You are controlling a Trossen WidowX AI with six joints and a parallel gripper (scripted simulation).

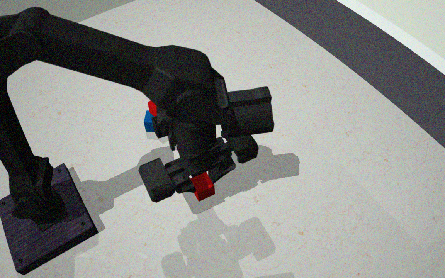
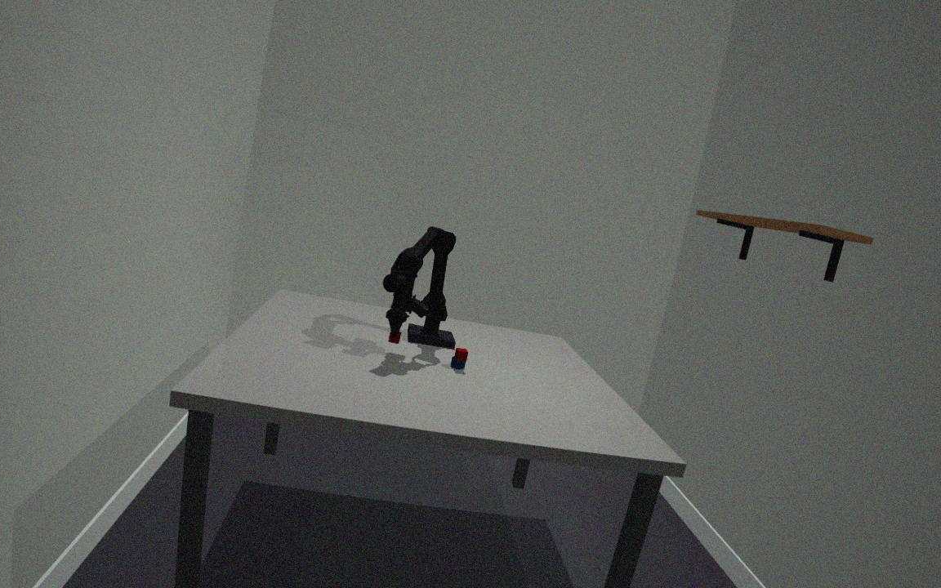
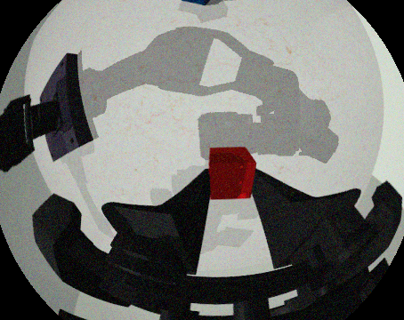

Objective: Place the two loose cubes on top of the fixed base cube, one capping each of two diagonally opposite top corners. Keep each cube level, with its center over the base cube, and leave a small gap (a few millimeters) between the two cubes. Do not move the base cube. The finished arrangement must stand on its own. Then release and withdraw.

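Now: gripper tip 22 cm to the right of the blue base cube, 5 cm above it and 3 cm short of it.
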